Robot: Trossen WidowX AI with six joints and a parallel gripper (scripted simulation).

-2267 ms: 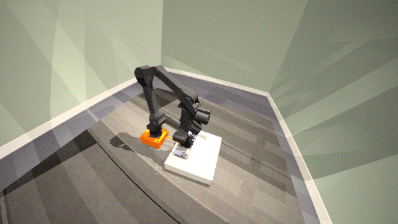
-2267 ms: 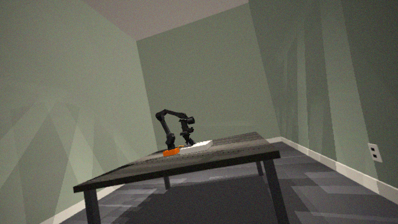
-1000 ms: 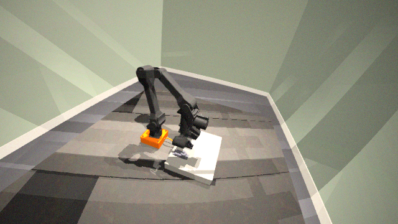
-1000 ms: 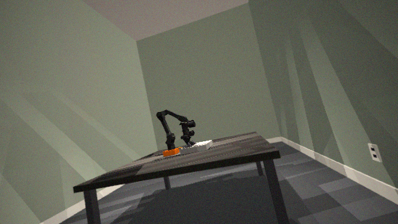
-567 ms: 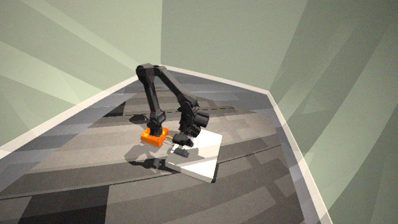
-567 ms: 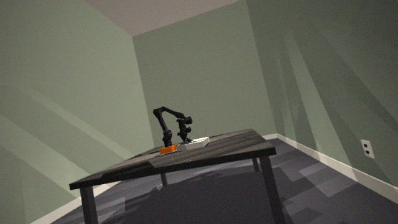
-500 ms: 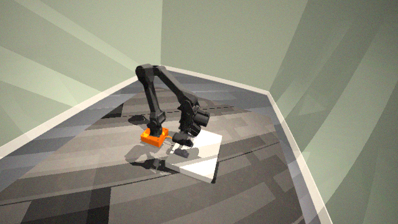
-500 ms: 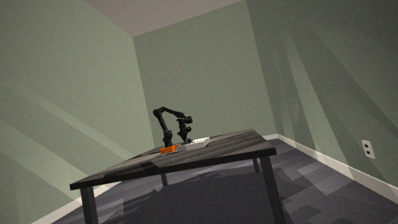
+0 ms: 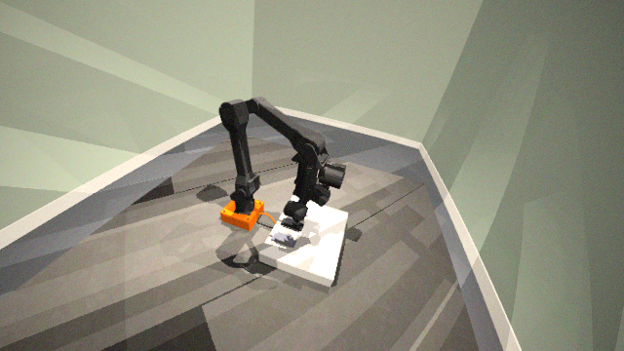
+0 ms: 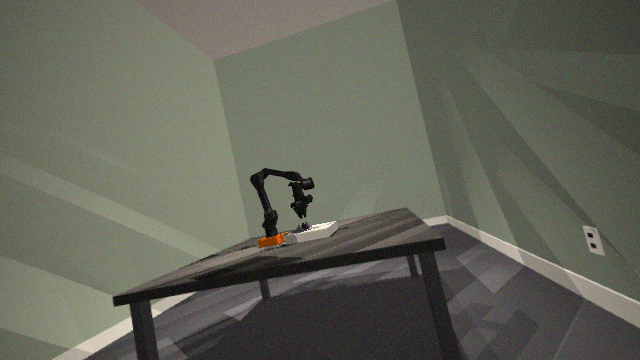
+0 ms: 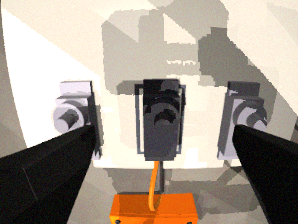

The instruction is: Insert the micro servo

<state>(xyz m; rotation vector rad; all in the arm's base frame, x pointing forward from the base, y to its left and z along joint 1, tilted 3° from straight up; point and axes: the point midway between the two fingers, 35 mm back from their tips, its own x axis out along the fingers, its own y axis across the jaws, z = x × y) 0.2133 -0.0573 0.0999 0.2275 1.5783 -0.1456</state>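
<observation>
Right now the deck is 90 mm below my gripper tip, 80 mm ahead of it and 20 mm to the right of it.
</observation>
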